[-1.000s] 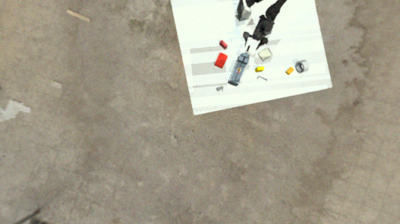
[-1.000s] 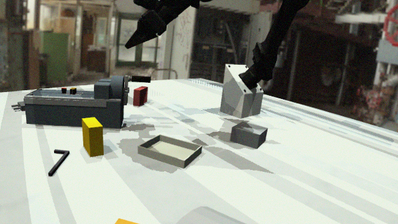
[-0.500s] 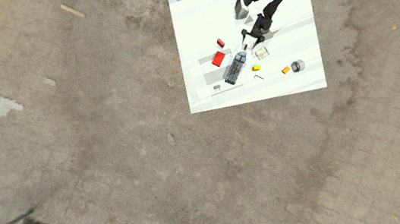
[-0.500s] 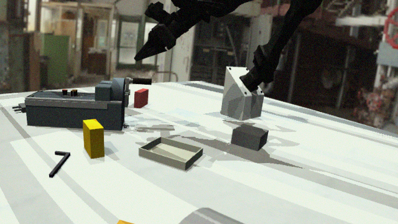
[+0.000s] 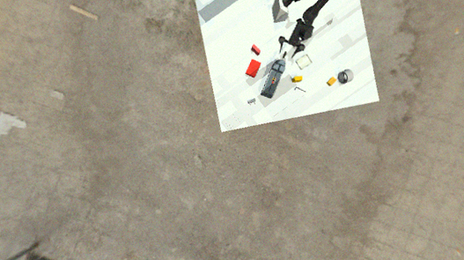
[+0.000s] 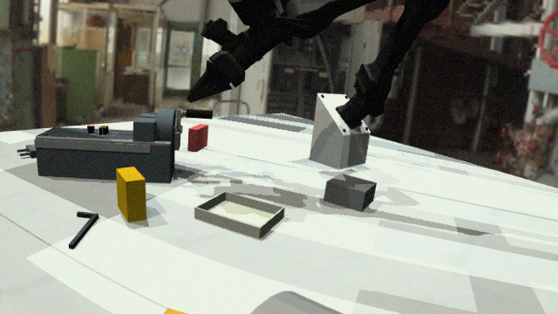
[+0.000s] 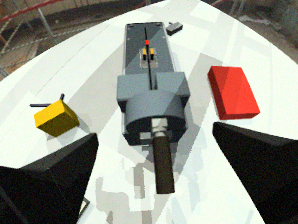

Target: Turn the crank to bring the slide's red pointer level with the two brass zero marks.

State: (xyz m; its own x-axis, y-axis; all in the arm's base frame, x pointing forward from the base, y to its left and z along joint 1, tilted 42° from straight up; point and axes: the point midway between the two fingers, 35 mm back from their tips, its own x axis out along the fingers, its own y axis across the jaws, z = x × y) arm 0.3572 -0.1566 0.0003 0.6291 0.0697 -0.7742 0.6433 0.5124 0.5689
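The dark crank handle is 3 cm below my gripper tip, 2 cm behind it and 1 cm to the left of it. Round my gripper tip: red pointer (14 cm ahead, 13 cm to the right, 7 cm below); then shallow grey tray (19 cm to the left, 14 cm below, 5 cm ahead); then yellow block (17 cm ahead, 12 cm below, 8 cm to the left).
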